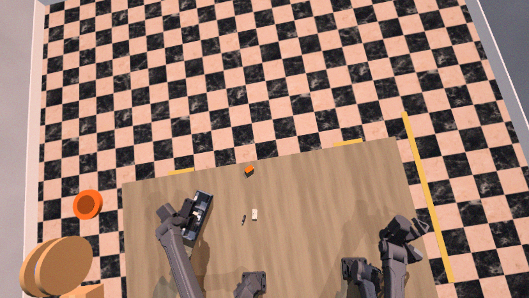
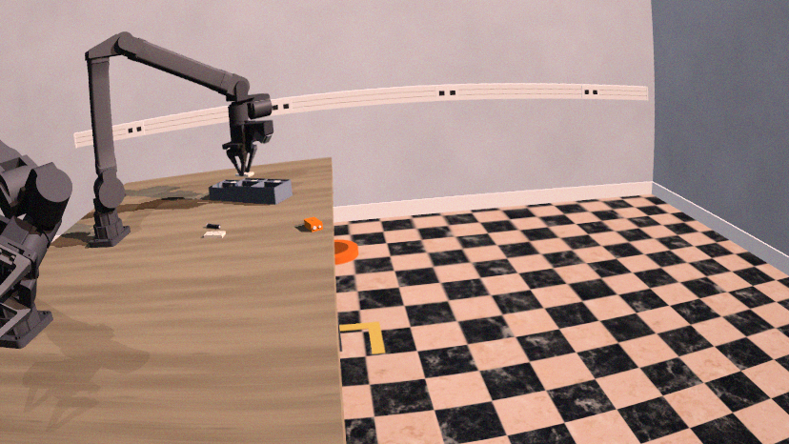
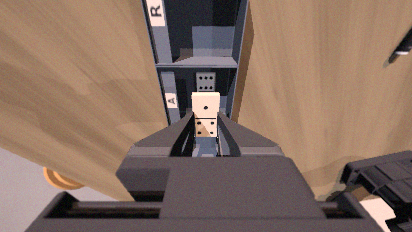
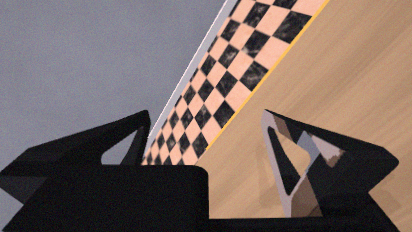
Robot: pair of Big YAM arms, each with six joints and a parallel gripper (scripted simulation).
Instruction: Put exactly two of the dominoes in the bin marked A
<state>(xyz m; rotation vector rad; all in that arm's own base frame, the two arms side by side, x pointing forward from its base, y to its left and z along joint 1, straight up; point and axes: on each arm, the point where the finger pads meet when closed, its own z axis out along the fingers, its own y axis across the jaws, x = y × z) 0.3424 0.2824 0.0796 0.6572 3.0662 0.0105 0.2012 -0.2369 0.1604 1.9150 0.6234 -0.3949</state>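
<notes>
The bin row is 6 cm below my left hand, 1 cm to the left of it and 1 cm ahead of it.
</notes>
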